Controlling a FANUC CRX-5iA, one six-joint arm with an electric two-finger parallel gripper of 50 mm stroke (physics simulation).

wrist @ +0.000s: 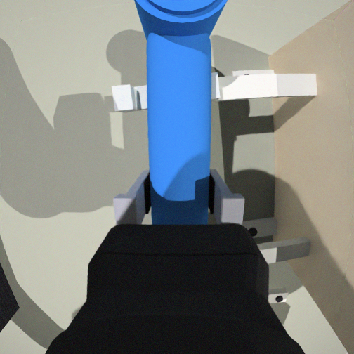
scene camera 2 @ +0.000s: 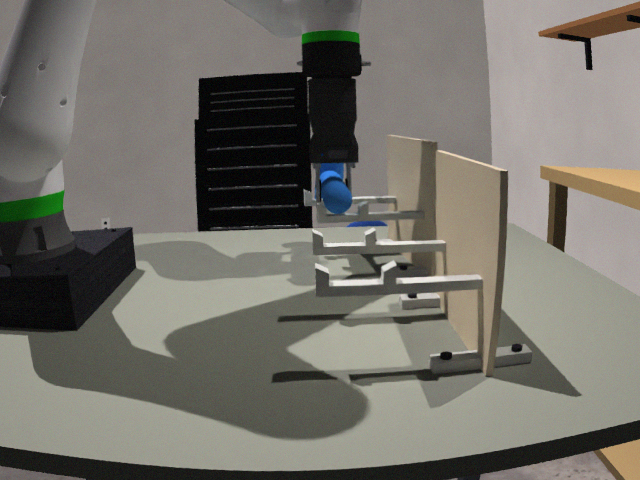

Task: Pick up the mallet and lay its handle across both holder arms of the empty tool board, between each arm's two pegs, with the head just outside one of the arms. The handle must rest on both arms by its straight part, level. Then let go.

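Pixels of known places: arm's base, origin of its link: (scene camera 2: 34,252).
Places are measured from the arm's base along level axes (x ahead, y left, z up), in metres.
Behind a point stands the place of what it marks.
Observation:
My gripper (scene camera 2: 332,190) {x 0.457, y 0.214, z 0.032 m} (wrist: 179,182) is shut on the handle of the blue mallet (scene camera 2: 336,198) {x 0.465, y 0.095, z 0.054 m} (wrist: 180,115). The handle's rounded end faces scene camera 2; the head (wrist: 181,11) is at the top edge of the wrist view, beyond the far arm. The handle is over the rear tool board (scene camera 2: 410,180) {x 0.582, y 0.215, z 0.066 m} (wrist: 320,125). In the wrist view it crosses the far holder arm (wrist: 295,85) between the outer peg (wrist: 123,97) and the inner peg (wrist: 215,86). The near arm (scene camera 2: 395,214) {x 0.551, y 0.136, z 0.024 m} (wrist: 292,248) is partly hidden by the gripper. Contact with the arms cannot be told.
A front tool board (scene camera 2: 470,242) {x 0.612, y -0.137, z 0.043 m} stands nearer scene camera 2, with two bare pegged arms (scene camera 2: 434,282) {x 0.566, y -0.190, z 0.017 m} (scene camera 2: 413,245) {x 0.561, y -0.034, z 0.016 m} pointing left. A blue thing (scene camera 2: 367,223) shows low behind the rear arms. The robot base block (scene camera 2: 36,299) {x 0.087, y -0.135, z -0.029 m} is at the left.

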